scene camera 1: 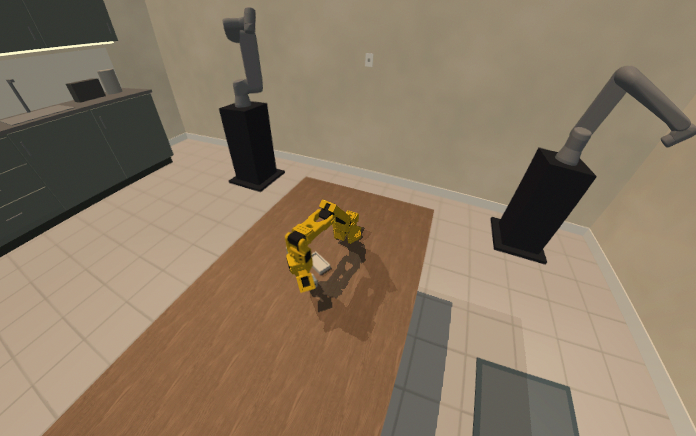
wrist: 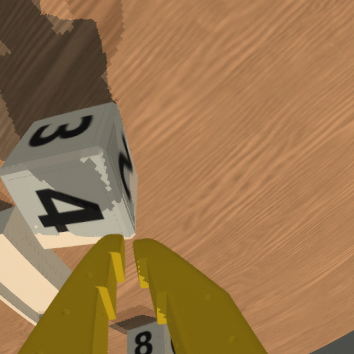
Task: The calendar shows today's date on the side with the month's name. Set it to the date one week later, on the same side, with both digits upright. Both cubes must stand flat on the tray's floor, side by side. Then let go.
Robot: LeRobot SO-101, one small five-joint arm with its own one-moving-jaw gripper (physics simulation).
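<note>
A large pale cube (wrist: 82, 195) stands just beyond the jaw tips in the wrist view, with 4 facing the camera, 3 on its upper side and part of a 2 on the right. The other cube (wrist: 142, 340) shows at the bottom of that view, past the jaws, with an 8; most of it is hidden. My gripper (wrist: 128, 241) is shut and empty, its tips by the first cube's lower right corner. The white tray (scene camera 1: 321, 263) (wrist: 22, 275) lies beside the arm; only part shows in the wrist view. A pale bit of a cube shows behind the gripper in the scene view; I cannot tell which.
The yellow arm (scene camera 1: 313, 228) arches over the wooden table (scene camera 1: 246, 328) beside the tray. Its shadow falls on the wood to the right. Two grey arms on black pedestals (scene camera 1: 250, 146) (scene camera 1: 547, 205) stand on the floor beyond the table.
</note>
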